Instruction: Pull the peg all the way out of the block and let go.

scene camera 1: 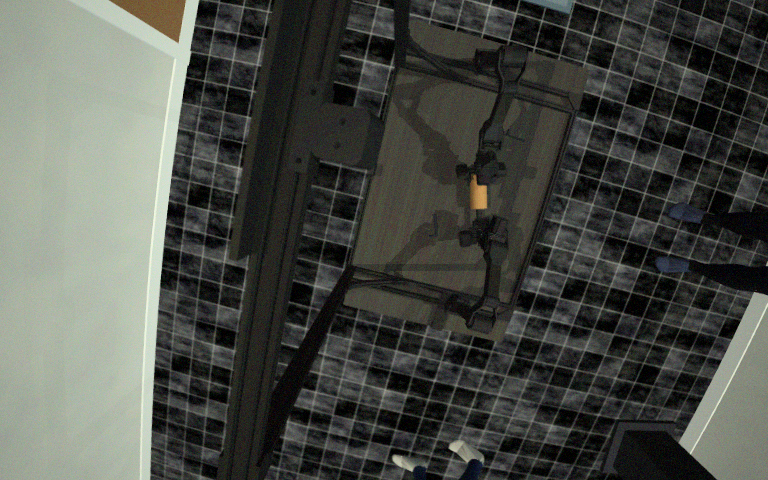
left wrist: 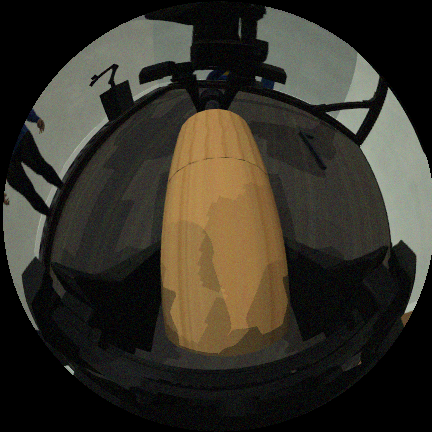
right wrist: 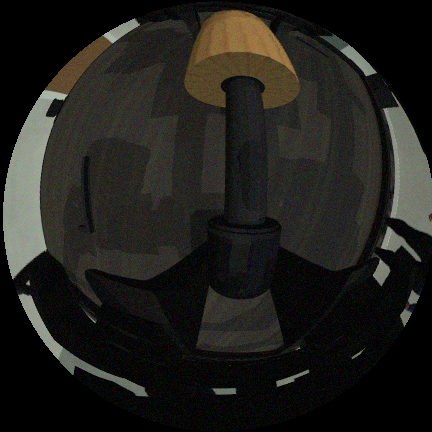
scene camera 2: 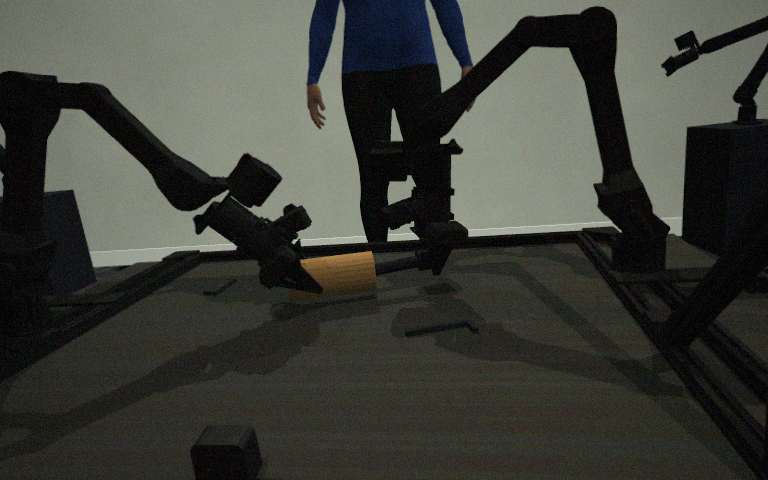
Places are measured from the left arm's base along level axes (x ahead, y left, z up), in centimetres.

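Pixels of known places: left gripper, fingertip midpoint: [scene camera 1: 477, 185] [left wrist: 220, 241] [scene camera 2: 321, 285]; right gripper, fingertip midpoint: [right wrist: 236, 245] [scene camera 2: 433, 271]; left arm's base, origin of the base link: [scene camera 1: 481, 64] [scene camera 2: 23, 330]; right arm's base, origin of the base link: [scene camera 1: 452, 301] [left wrist: 244, 84] [scene camera 2: 639, 271].
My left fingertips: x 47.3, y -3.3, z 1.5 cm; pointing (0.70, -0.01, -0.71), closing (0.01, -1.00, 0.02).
For each thing: its top centre in the pictures, then the offset to it from my left fingertips. Level surfaces: height alone.
- block, middle of its top: [left wrist: 222, 171] [scene camera 2: 328, 256] [scene camera 1: 480, 190] dz +4.8, dx +1.8, dy +0.1 cm
- peg, middle of its top: [right wrist: 258, 159] [left wrist: 212, 98] [scene camera 2: 401, 252] dz +3.8, dx +14.1, dy +0.3 cm
- dark L-shaped bar, middle of its top: [right wrist: 77, 196] [scene camera 2: 441, 328] [left wrist: 317, 147] dz -2.6, dx +15.9, dy -18.3 cm
- table, its level: dz -3.4 cm
- smaller L-shaped piece, middle of its top: [scene camera 2: 220, 285] dz -2.8, dx -19.7, dy +17.3 cm
The block [scene camera 1: 478, 196] [scene camera 2: 348, 274] [left wrist: 225, 225] [right wrist: 242, 40] is a light wooden cylinder, held above the table and slightly tilted in scene camera 2. My left gripper [scene camera 2: 305, 281] [left wrist: 220, 241] is shut on its far end from the peg. The peg [scene camera 2: 395, 264] [right wrist: 245, 160] is a dark round rod with a thicker collared end. Its front part sits in the hole in the block's end face; a long stretch of shaft shows outside. My right gripper [scene camera 1: 481, 230] [scene camera 2: 433, 263] [right wrist: 236, 245] is shut on the thick end. How deep the tip goes is hidden inside the block.
A dark L-shaped bar [scene camera 2: 433, 329] [left wrist: 313, 151] [right wrist: 87, 195] lies on the table [scene camera 2: 368, 407]. A smaller L-shaped piece [scene camera 2: 219, 287] lies at the left. A dark cube-like object [scene camera 2: 226, 452] shows at the front edge. Dark rails frame the table, and a person [scene camera 2: 390, 33] stands behind it.
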